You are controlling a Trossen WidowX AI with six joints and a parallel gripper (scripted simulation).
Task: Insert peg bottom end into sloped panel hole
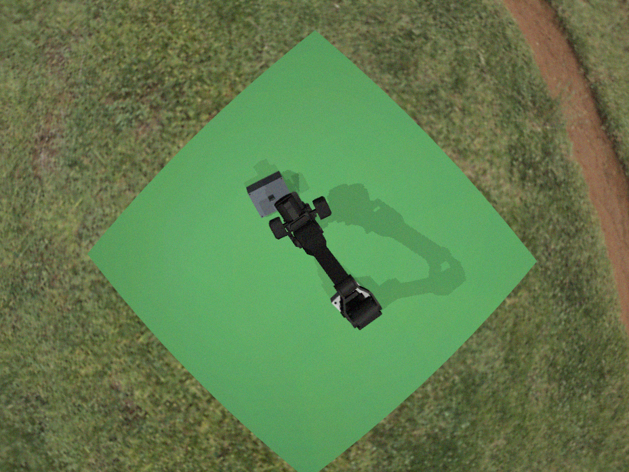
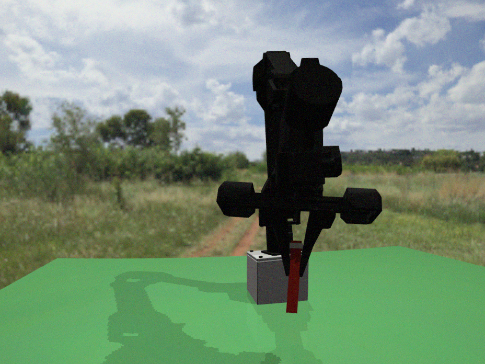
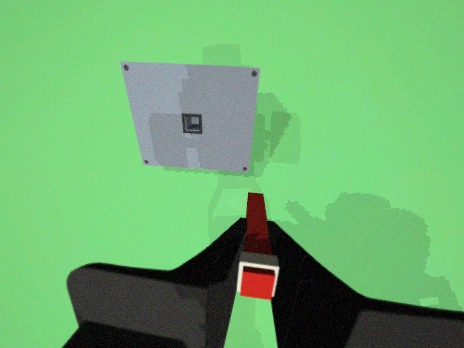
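My gripper tip is 12 cm short of the panel, 1 cm to the right of it and 10 cm above it. The rest, counted from my gripper tip: red square peg: 1 cm behind, 1 cm above.
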